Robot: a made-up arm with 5 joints.
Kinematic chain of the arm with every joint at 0, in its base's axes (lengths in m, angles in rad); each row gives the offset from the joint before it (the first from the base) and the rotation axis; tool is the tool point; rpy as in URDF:
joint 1: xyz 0 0 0.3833 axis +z
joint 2: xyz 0 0 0 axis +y
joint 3: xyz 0.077 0 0.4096 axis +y
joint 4: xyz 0.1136 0 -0.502 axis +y
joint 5: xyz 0.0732 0 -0.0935 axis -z
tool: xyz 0 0 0 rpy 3.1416 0 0
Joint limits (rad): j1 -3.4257..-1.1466 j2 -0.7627..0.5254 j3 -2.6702..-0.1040 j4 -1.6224..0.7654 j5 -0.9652..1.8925
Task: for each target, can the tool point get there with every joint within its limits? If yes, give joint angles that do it. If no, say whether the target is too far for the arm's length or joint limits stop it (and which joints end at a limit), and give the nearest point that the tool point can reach.
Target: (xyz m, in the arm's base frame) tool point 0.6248 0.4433 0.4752
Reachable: no: joint limits stop it (at a limit: joint 2, joint 3, joint 4) | nearest point 0.4435 0.3146 1.0805 | short by 0.645 m
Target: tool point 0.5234 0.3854 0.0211
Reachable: no: joint limits stop it (at a limit: joint 1, joint 2, joint 3, joint 4) | nearest point 0.0457 -0.1013 0.0916 | short by 0.686 m
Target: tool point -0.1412 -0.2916 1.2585
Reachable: yes | joints -2.0218 -0.1682 -1.9390 -0.8688 -0.3918
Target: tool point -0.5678 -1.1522 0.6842
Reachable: no: too far | nearest point -0.4002 -0.8122 0.6898 | short by 0.379 m
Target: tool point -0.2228 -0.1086 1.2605
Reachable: yes | joints -2.6882 -0.4717 -1.6475 -0.3900 1.0850
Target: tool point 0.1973 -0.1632 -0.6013
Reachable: no: joint limits stop it (at a limit: joint 1, joint 2) | nearest point 0.1035 -0.2293 0.0659 | short by 0.677 m
